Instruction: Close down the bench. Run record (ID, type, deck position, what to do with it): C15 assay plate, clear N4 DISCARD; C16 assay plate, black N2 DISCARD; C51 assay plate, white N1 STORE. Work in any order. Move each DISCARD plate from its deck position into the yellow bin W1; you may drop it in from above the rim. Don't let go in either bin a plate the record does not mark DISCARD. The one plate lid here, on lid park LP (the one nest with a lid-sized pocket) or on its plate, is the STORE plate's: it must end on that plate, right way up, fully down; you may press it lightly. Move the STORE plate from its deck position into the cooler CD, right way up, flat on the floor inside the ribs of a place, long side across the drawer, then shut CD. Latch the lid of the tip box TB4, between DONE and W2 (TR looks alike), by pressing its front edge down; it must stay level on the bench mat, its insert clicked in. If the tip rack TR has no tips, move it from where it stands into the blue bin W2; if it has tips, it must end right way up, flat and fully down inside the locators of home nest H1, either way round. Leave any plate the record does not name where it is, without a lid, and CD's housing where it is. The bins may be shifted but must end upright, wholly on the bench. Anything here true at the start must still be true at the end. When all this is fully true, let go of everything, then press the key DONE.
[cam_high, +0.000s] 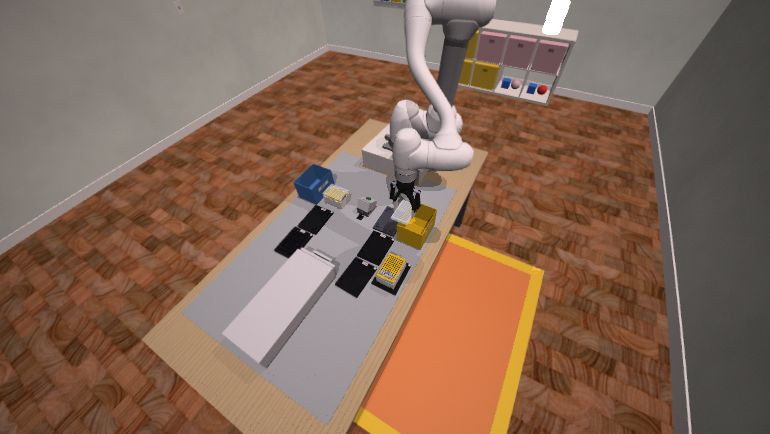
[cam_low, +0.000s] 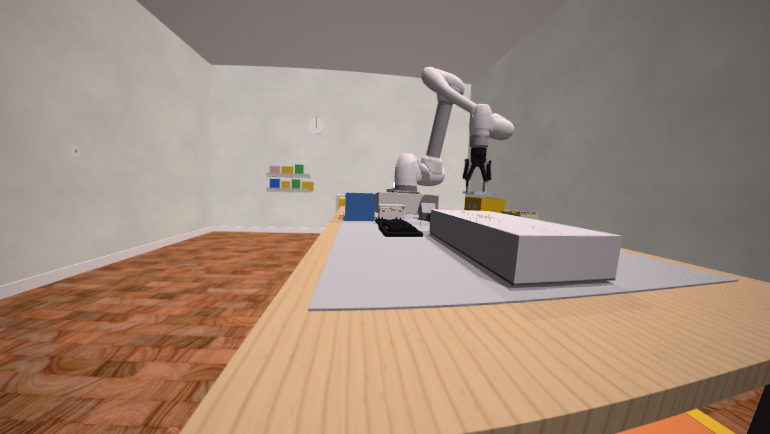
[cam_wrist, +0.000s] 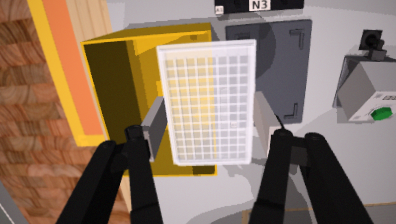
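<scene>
Now: the yellow bin W1 130 mm below my hand, 60 mm to the left of it and 30 mm behind it. From my hand the other things lie so: grey lid park: 160 mm below, 90 mm to the right; then pale plate: 20 mm below; then black nest N3: 170 mm ahead, 160 mm below, 50 mm to the right.
</scene>
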